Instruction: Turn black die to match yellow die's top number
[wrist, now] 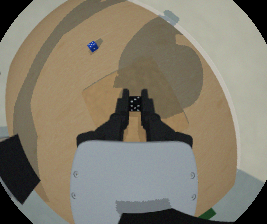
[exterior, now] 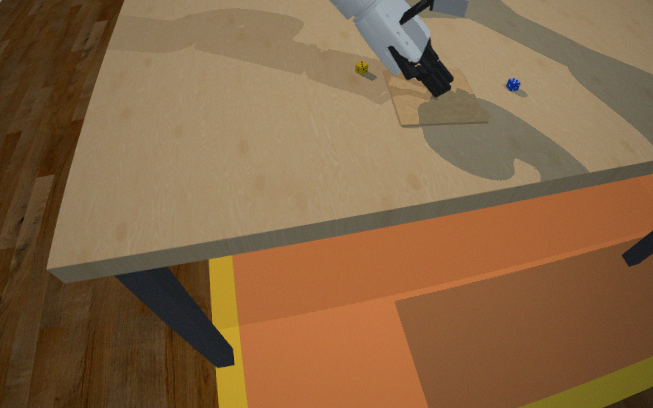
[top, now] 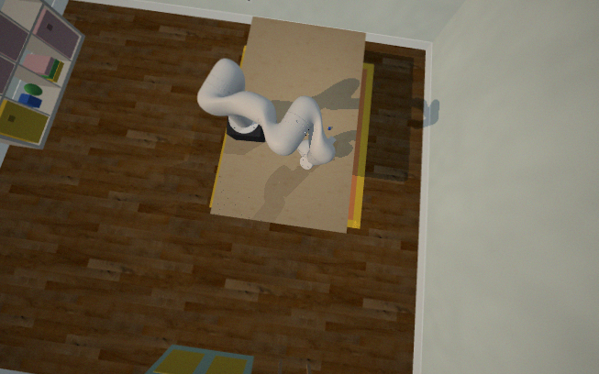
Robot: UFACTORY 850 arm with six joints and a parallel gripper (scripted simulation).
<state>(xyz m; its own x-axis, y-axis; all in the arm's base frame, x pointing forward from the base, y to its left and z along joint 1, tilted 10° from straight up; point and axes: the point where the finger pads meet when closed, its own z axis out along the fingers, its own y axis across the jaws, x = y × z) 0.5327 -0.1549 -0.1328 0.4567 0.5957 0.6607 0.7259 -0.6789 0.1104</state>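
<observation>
Right now the black die is 10 mm below my hand. The rest, counted from my hand: tan mat (30 mm below); blue die (150 mm to the left, 30 mm below, 20 mm ahead); yellow die (100 mm behind, 80 mm to the right, 30 mm below).
</observation>
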